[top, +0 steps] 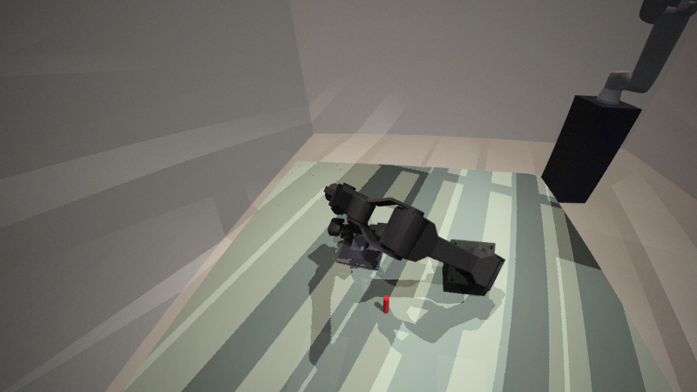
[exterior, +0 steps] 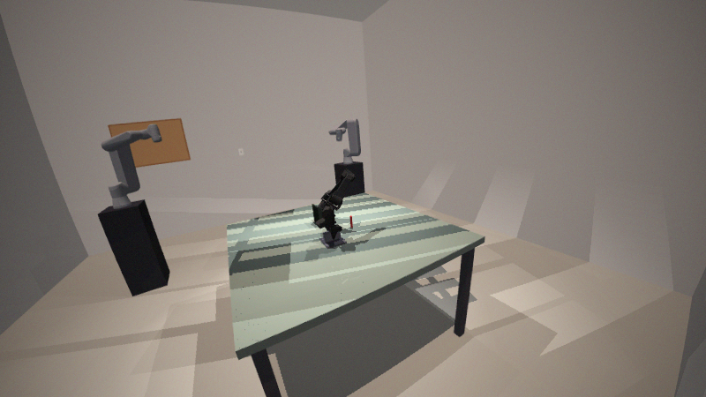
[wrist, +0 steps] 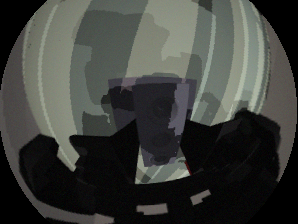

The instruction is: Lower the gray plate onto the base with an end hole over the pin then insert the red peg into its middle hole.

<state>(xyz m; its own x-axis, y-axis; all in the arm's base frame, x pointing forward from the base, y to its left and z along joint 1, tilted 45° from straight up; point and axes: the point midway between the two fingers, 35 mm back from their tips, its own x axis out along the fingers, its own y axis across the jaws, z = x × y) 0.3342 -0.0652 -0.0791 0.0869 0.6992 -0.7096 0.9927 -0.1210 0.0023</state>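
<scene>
Right now my gripper tip is 3 cm below the gray plate. Round my gripper tip: red peg 9 cm behind, 20 cm to the left, 2 cm above; base 2 cm to the left, 2 cm below.
</scene>
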